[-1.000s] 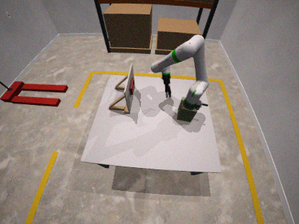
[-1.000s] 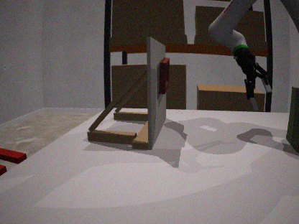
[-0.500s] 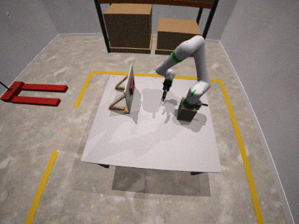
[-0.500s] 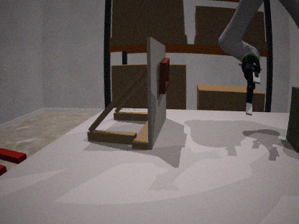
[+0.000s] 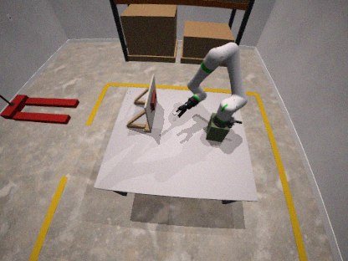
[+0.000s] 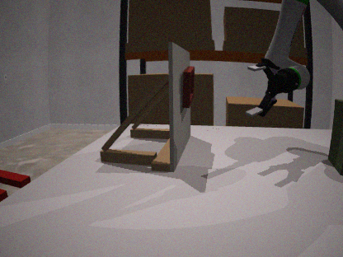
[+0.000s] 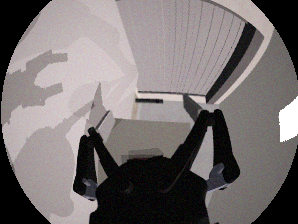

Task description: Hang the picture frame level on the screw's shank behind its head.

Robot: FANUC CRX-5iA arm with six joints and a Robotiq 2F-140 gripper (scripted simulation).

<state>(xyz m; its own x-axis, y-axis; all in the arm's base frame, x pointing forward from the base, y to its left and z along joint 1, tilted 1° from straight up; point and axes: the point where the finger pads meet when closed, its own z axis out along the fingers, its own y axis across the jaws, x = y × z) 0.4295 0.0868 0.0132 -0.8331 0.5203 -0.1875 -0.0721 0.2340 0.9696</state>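
Now: hand 26 cm short of the red picture frame and 15 cm to the left of it. From my hand the other things lie so: grey wall panel 28 cm ahead, 14 cm to the right, 5 cm below.
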